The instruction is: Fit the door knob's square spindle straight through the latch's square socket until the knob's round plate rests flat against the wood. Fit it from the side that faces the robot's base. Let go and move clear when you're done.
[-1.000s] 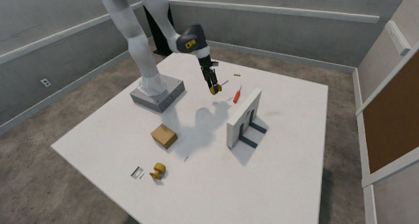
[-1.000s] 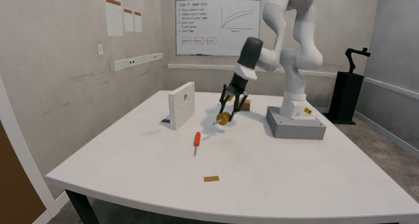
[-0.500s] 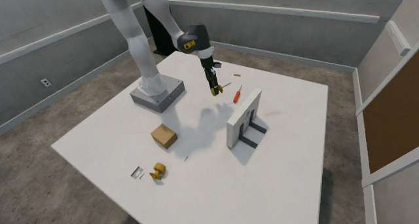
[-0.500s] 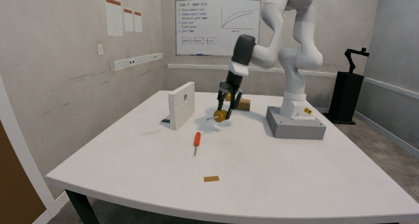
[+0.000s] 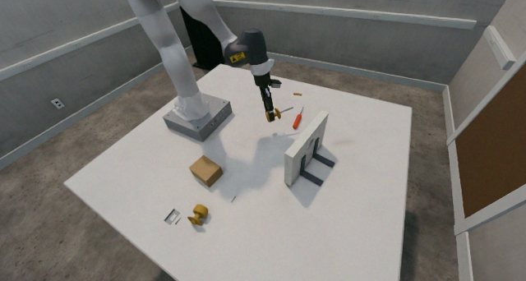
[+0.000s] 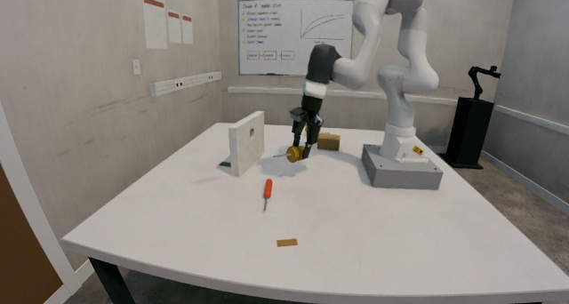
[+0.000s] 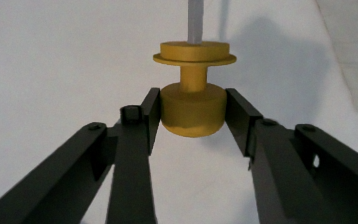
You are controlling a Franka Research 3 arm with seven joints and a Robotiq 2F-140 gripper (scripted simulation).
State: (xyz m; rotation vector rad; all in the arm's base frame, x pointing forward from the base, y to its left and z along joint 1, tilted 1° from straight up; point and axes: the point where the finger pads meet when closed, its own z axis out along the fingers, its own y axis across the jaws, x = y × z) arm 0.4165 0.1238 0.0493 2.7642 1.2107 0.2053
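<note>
My gripper is now 250 mm short of the latch socket, 110 mm to the left of it and 10 mm below it. The rest, counted from my hand: cardboard box: 390 mm to the right, 130 mm behind, 110 mm below; white wooden panel: 250 mm ahead, 110 mm to the right, 10 mm below; orange screwdriver: 170 mm to the left, 120 mm below, 100 mm ahead.
</note>
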